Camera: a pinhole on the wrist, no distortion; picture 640 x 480 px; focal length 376.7 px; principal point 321.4 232.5 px. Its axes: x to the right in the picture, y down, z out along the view. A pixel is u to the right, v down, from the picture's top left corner.
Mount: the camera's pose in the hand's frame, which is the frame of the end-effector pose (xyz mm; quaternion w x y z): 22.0 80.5 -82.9 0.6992 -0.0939 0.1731 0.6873
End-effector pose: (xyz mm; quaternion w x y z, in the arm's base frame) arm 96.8 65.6 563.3 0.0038 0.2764 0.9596 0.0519
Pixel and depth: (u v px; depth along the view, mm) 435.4 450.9 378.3
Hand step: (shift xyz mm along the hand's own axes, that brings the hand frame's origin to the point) -153.7 334.7 247.0
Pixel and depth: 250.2 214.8 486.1
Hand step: 100.0 173.8 397.2
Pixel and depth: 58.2 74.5 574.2
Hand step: 328.0 -89.1 570.0
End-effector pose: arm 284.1 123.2 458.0 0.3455 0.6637 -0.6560 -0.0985
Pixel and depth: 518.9 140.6 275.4
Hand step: 119.2 313.7 110.4
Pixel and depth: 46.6 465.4 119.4
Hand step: -37.5 46.5 67.4
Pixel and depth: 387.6 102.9 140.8
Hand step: 85.9 153.6 32.6
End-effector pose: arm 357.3 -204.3 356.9 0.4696 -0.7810 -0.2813 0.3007
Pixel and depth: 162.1 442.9 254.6
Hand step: -90.0 79.9 207.1
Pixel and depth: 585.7 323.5 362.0
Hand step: -25.2 453.3 166.1
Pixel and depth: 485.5 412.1 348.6
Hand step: -104.5 356.5 200.0
